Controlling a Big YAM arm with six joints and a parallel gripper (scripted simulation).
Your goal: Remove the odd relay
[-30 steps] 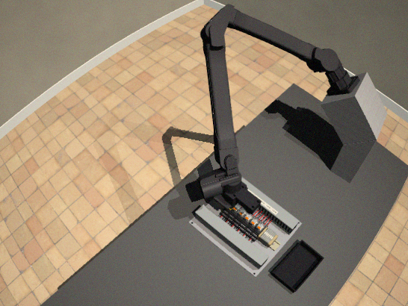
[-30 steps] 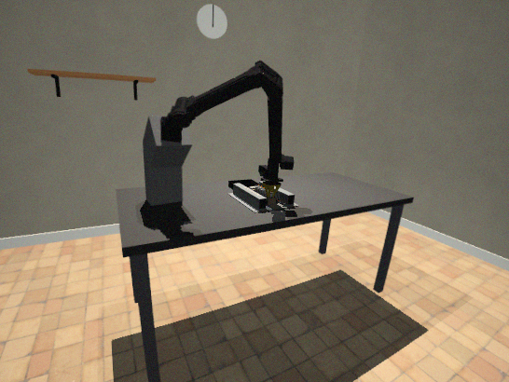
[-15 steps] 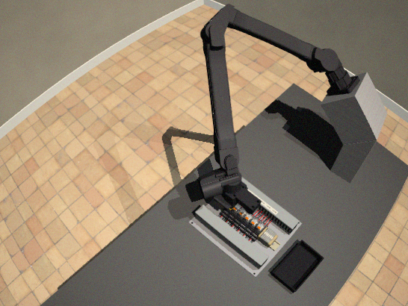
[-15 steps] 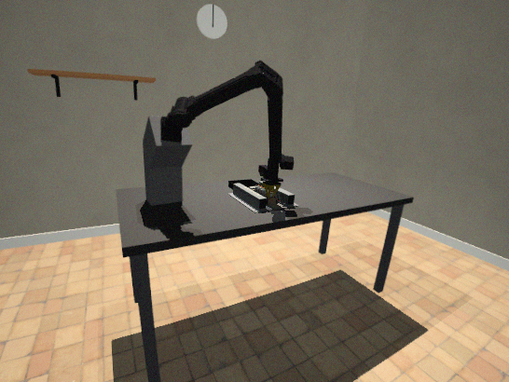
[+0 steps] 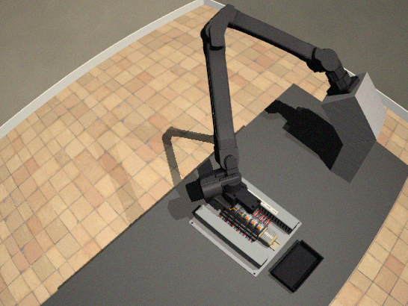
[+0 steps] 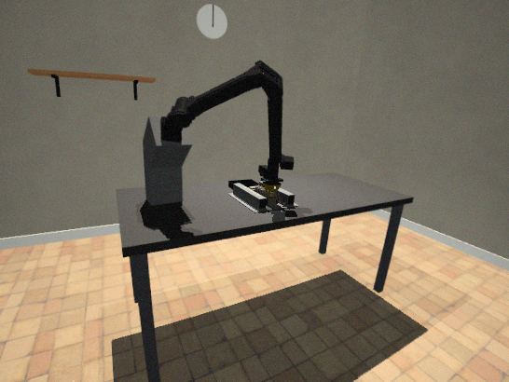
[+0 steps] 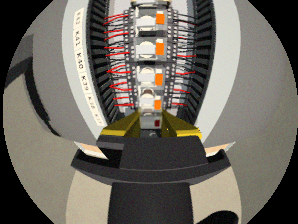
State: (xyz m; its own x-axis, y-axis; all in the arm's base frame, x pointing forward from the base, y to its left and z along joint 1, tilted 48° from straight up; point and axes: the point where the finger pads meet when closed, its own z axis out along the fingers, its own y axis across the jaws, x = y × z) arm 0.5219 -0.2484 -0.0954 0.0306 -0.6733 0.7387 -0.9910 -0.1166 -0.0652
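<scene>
My hand is right at the relay. Also, from my hand: black tray 340 mm to the left, 30 mm below, 10 mm ahead.
</scene>
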